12 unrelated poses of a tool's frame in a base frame.
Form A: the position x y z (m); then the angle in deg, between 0 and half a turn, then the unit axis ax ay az.
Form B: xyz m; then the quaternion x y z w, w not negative. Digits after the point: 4 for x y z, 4 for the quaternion.
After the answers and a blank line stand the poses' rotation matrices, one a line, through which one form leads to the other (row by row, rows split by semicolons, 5 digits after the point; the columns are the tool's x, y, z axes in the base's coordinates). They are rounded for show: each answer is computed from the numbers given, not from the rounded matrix.
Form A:
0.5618 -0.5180 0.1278 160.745 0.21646 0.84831 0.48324
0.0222 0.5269 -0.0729 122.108 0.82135 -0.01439 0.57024
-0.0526 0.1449 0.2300 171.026 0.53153 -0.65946 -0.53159
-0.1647 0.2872 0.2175 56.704 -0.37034 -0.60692 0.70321
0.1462 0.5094 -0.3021 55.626 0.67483 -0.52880 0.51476
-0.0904 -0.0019 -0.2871 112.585 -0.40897 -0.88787 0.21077
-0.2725 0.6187 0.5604 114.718 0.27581 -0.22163 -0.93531
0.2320 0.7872 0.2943 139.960 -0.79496 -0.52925 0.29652
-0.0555 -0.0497 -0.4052 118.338 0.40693 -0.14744 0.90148
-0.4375 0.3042 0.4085 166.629 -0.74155 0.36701 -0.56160
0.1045 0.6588 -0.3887 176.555 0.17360 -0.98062 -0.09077
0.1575 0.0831 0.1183 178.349 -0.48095 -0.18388 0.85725
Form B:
0.5618 -0.5180 0.1278 0.2134 0.8364 0.4764 0.1672
0.0222 0.5269 -0.0729 0.7187 -0.0126 0.4990 0.4840
-0.0526 0.1449 0.2300 0.5299 -0.6574 -0.5300 0.0782
-0.1647 0.2872 0.2175 -0.1759 -0.2882 0.3339 0.8800
0.1462 0.5094 -0.3021 0.3149 -0.2467 0.2402 0.8845
-0.0904 -0.0019 -0.2871 -0.3402 -0.7386 0.1753 0.5550
-0.2725 0.6187 0.5604 0.2323 -0.1866 -0.7876 0.5394
0.2320 0.7872 0.2943 -0.7469 -0.4973 0.2786 0.3423
-0.0555 -0.0497 -0.4052 0.3494 -0.1266 0.7741 0.5125
-0.4375 0.3042 0.4085 -0.7365 0.3645 -0.5578 0.1164
0.1045 0.6588 -0.3887 0.1735 -0.9802 -0.0907 0.0301
0.1575 0.0831 0.1183 -0.4809 -0.1839 0.8572 0.0144

-0.85297 0.19762 0.48310; 0.51634 0.45494 0.72556; -0.07640 0.86832 -0.49008
0.50167 -0.50112 0.70512; 0.46492 -0.53120 -0.70829; 0.72950 0.68316 -0.03351
-0.42617 -0.61383 -0.66452; -0.77968 -0.12331 0.61392; -0.45879 0.77975 -0.42604
0.61082 -0.48640 -0.62475; 0.68915 0.71510 0.11705; 0.38983 -0.50204 0.77200
0.76287 -0.58024 -0.28521; 0.26949 0.68634 -0.67550; 0.58770 0.43846 0.67997
-0.15256 0.30796 -0.93909; 0.69718 0.70702 0.11860; 0.70048 -0.63662 -0.32257
-0.31027 0.76293 -0.56716; -0.93630 -0.34849 0.04343; -0.16452 0.54451 0.82246
0.35020 0.55209 -0.75667; 0.93361 -0.27104 0.23433; -0.07571 -0.78850 -0.61036
-0.23048 -0.88193 0.41120; 0.70497 -0.44261 -0.55417; 0.67074 0.16216 0.72375
0.11201 -0.40707 0.90650; -0.66682 -0.70715 -0.23516; 0.73676 -0.57813 -0.35065
-0.93797 -0.33471 -0.09041; -0.34562 0.92332 0.16743; 0.02744 0.18829 -0.98173
-0.53706 0.15214 -0.82971; 0.20154 -0.93198 -0.30134; -0.81912 -0.32905 0.46986

